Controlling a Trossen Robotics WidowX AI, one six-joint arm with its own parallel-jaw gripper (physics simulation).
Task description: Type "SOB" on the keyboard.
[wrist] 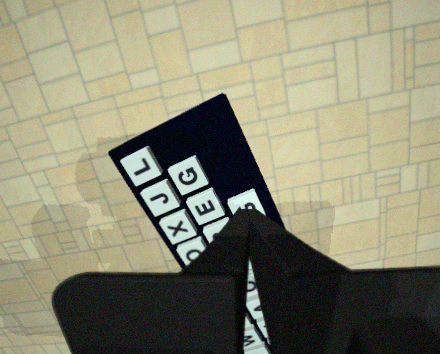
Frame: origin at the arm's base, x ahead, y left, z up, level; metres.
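Seen in the pictures: gripper, fingertip midpoint: point(246, 218).
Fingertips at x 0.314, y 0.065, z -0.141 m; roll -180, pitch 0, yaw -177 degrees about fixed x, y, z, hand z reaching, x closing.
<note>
Offsets run from my fingertips to a thing's top centre. Level surfaces: height alone.
The dark blue keyboard {dz -0.026, dx -0.006, dy +0.060 m} point(210, 127) lies slanted on the floor or table surface, with white letter keys in rows. The S key {dz -0.026, dx -0.003, dy +0.009 m} point(244, 200) shows near the middle, its lower part covered by the fingertips. The O key {dz -0.026, dx +0.027, dy +0.042 m} point(190, 251) is partly hidden at the left finger's edge. No B key can be made out; many keys are hidden behind the gripper. My gripper point(246, 218) is shut and empty, with its tips over the lower part of the S key in the wrist view. I cannot tell whether they touch it.
The L key {dz -0.026, dx +0.056, dy -0.013 m} point(142, 166), J key {dz -0.026, dx +0.046, dy +0.005 m} point(160, 197), X key {dz -0.026, dx +0.036, dy +0.024 m} point(178, 227), G key {dz -0.026, dx +0.030, dy -0.009 m} point(188, 175) and E key {dz -0.026, dx +0.020, dy +0.009 m} point(205, 206) show left of the fingertips. Parts of other keys show between the fingers. Beige tiled surface {dz -0.044 m} point(325, 125) surrounds the keyboard, with shadows on both sides.
</note>
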